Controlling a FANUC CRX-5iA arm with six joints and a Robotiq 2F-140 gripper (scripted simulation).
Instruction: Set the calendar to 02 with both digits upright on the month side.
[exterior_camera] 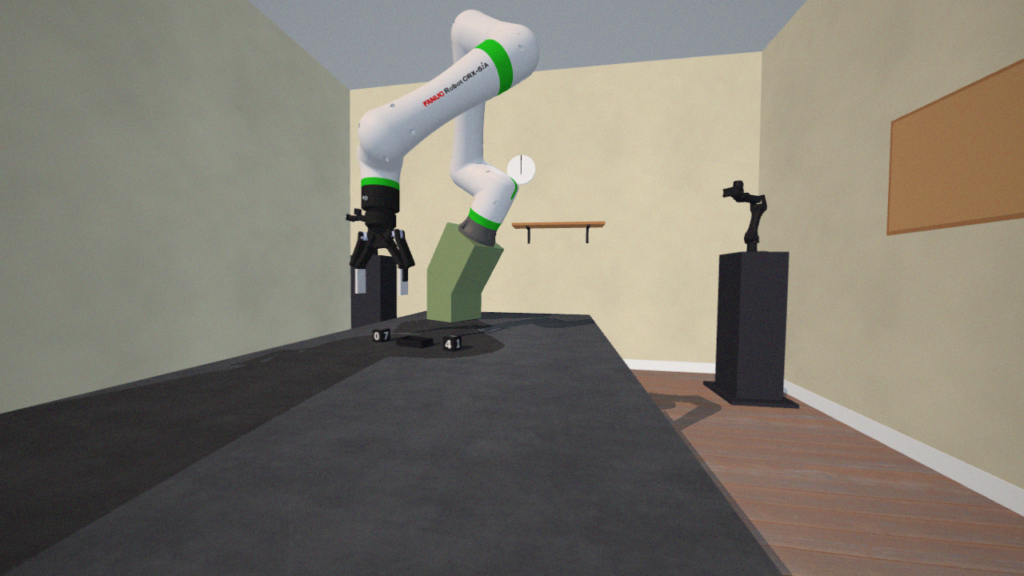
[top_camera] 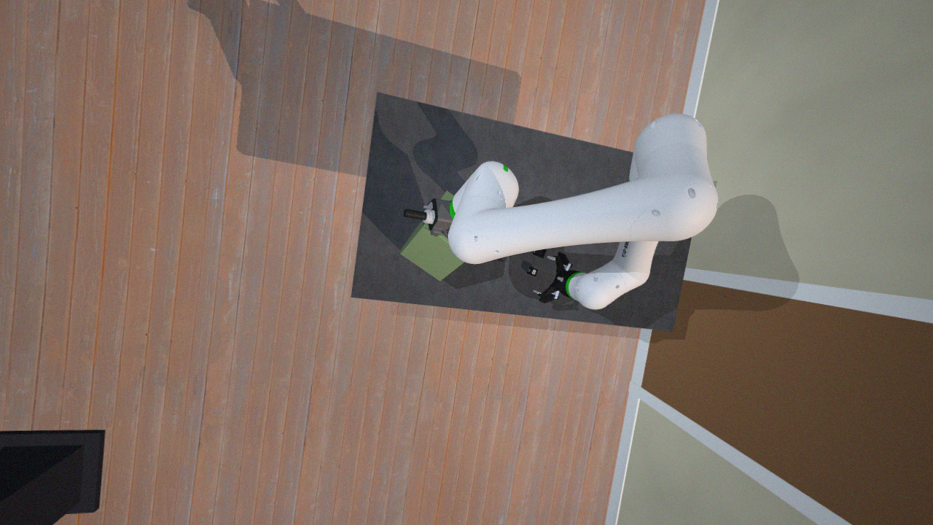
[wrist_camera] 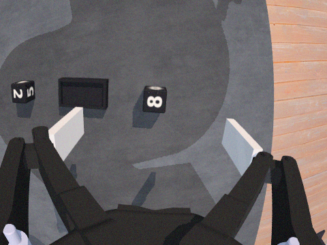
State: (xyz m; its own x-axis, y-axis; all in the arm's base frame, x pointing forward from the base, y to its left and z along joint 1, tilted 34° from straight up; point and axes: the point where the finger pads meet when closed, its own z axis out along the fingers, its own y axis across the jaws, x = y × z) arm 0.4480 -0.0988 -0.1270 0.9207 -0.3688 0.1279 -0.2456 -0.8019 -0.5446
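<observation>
My hand is 210 mm to the right of the black number cube, 120 mm above it and 60 mm short of it. From my hand the other things lie so: black tray (120 mm below, 110 mm to the left, 30 mm ahead).
</observation>
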